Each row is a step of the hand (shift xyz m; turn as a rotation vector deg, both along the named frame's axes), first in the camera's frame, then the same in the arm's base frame.
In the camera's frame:
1: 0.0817 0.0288 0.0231 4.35 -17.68 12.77
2: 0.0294 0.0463 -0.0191 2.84 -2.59 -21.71
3: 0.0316 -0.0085 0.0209 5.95 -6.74 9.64
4: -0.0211 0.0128 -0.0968 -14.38 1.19 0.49
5: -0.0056 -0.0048 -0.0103 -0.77 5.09 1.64
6: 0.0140 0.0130 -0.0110 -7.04 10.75 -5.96
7: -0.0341 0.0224 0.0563 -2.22 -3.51 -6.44
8: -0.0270 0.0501 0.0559 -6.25 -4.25 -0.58
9: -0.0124 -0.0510 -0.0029 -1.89 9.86 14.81
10: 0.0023 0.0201 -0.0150 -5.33 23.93 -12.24
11: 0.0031 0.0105 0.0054 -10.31 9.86 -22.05
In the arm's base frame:
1: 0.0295 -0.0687 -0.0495 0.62 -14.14 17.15
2: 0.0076 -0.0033 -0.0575 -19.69 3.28 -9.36
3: 0.0106 -0.0373 0.0012 3.92 -10.64 6.71
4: -0.0721 0.0531 -0.0442 2.03 12.93 6.08
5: -0.0108 0.0064 0.0015 4.22 2.00 -2.72
6: -0.0030 -0.0042 -0.0214 1.42 11.91 -7.53
7: 0.0615 0.0207 0.0250 -7.14 2.68 0.73
8: 0.0759 0.0245 0.0006 -2.40 4.15 5.87
9: -0.0296 -0.0066 0.0429 17.88 0.64 0.26
10: -0.0016 0.0099 -0.0231 3.32 17.09 -21.16
11: 0.0101 -0.0006 -0.0069 -12.25 19.44 -12.72

